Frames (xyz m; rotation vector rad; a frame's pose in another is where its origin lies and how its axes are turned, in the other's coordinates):
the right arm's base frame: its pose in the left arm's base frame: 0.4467 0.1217 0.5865 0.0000 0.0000 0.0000
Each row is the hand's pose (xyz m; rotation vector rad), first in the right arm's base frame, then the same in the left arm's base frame.
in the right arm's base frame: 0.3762 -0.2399 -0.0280 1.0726 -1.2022 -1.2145
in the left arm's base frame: 0.8229 -0.1182 0.5585 1.0726 -1.2022 -1.2145
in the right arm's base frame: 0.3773 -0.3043 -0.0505 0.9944 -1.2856 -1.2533
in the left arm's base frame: 0.8240 -0.1826 0.5360 0.9944 -1.2856 -1.2533
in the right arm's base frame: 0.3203 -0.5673 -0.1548 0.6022 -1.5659 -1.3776
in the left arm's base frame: 0.7670 -0.4456 0.4317 0.6022 -1.5659 -1.3776
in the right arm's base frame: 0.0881 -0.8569 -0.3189 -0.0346 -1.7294 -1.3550
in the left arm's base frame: 0.5348 -0.7352 0.2676 -0.0346 -1.7294 -1.3550
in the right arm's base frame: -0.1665 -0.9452 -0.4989 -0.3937 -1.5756 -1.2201
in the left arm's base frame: 0.2802 -0.8235 0.0876 -0.3937 -1.5756 -1.2201
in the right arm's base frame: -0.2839 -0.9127 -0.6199 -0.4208 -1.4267 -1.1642
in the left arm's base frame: 0.1628 -0.7910 -0.0334 -0.4208 -1.4267 -1.1642
